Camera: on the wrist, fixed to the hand. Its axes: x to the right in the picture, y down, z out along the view.
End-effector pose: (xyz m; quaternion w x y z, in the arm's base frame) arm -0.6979 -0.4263 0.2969 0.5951 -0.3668 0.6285 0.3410
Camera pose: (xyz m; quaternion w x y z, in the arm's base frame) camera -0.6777 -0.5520 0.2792 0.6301 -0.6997 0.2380 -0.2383
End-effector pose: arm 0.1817 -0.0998 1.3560 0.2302 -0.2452 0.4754 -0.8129
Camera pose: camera 0.0913 -0.0147 1.3894 0.4382 0.4401 -0.1383 0.7715
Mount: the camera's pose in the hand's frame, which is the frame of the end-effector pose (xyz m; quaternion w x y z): 0.0242 -0.0800 -0.0977 0.6999 0.0456 0.0716 -0.7091
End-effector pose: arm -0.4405 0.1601 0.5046 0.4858 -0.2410 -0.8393 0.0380
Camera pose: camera -0.3984 0.0837 0.5990 0.4381 0.4459 -0.7219 -0.2969
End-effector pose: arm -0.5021 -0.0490 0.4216 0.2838 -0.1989 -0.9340 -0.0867
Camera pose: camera -0.5057 -0.1405 0.5118 0.2131 0.5423 -0.7784 -0.2336
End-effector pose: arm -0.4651 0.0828 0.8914 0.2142 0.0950 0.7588 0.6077
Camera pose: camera -0.5204 -0.0130 0.8259 0.5222 -0.5054 0.6415 0.2457
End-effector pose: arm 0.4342 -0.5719 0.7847 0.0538 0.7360 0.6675 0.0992
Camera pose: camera 0.3373 -0.5448 0.8648 0.0266 0.0372 0.9975 0.0535
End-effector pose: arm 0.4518 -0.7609 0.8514 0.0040 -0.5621 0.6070 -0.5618
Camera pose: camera 0.4349 -0.6903 0.9575 0.4134 0.7835 -0.0009 0.4640
